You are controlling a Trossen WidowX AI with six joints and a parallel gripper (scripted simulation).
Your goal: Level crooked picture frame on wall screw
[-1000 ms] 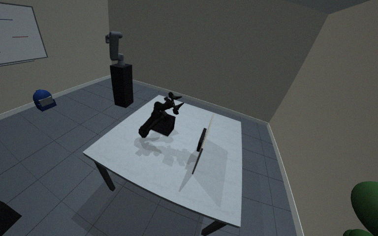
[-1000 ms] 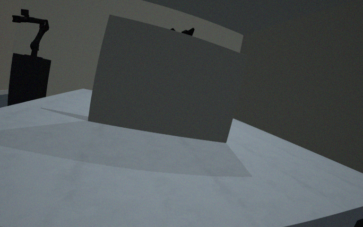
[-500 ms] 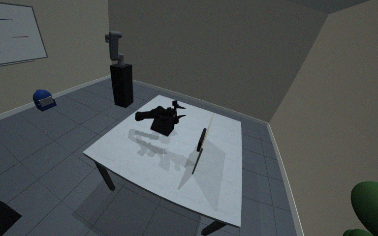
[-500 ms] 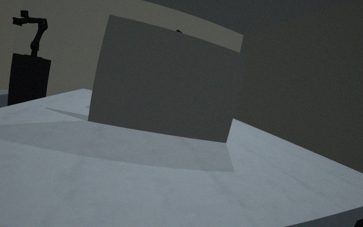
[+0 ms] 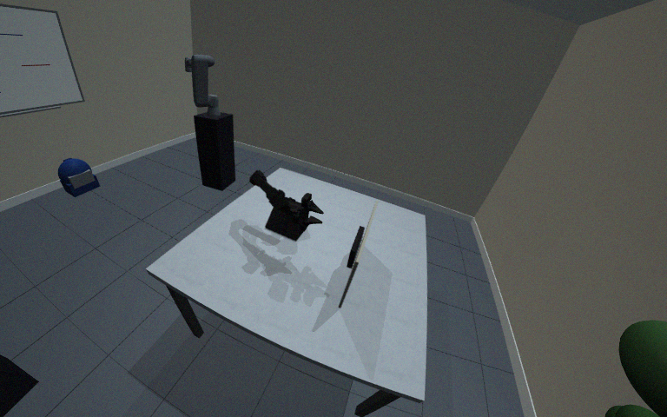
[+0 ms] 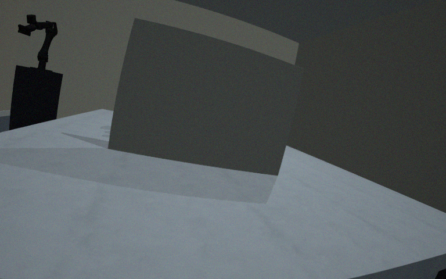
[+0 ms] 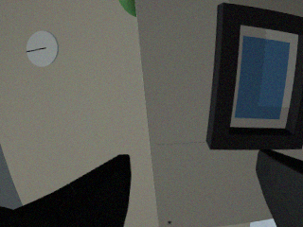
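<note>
Right now the picture frame is 19 cm ahead of my gripper tip, 1 cm to the right of it and 10 cm below it. Also, from my gripper tip: wall panel 20 cm ahead, 2 cm to the right, 12 cm below.
</note>
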